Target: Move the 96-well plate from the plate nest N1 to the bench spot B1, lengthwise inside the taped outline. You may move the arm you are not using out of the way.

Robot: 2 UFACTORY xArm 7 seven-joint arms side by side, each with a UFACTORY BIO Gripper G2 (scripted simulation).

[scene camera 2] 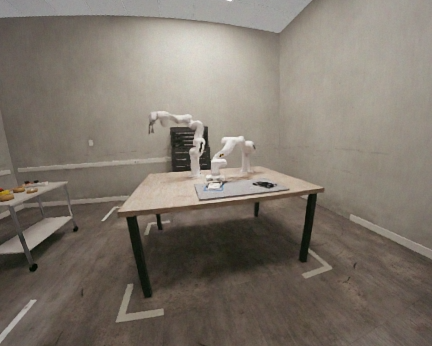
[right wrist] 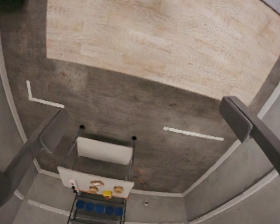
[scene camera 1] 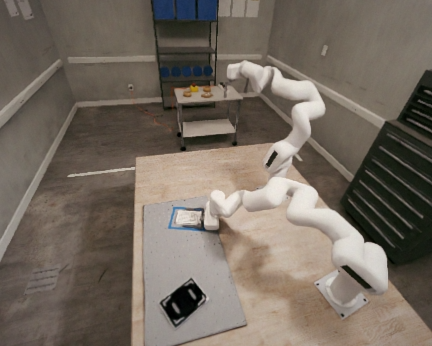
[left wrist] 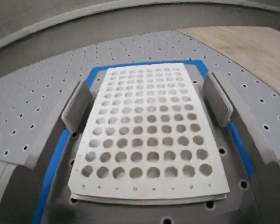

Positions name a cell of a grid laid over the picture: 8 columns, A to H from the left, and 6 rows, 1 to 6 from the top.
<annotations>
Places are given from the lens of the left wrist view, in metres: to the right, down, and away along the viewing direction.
white 96-well plate (left wrist: D3): 0.00, -0.01, 0.10
</annotations>
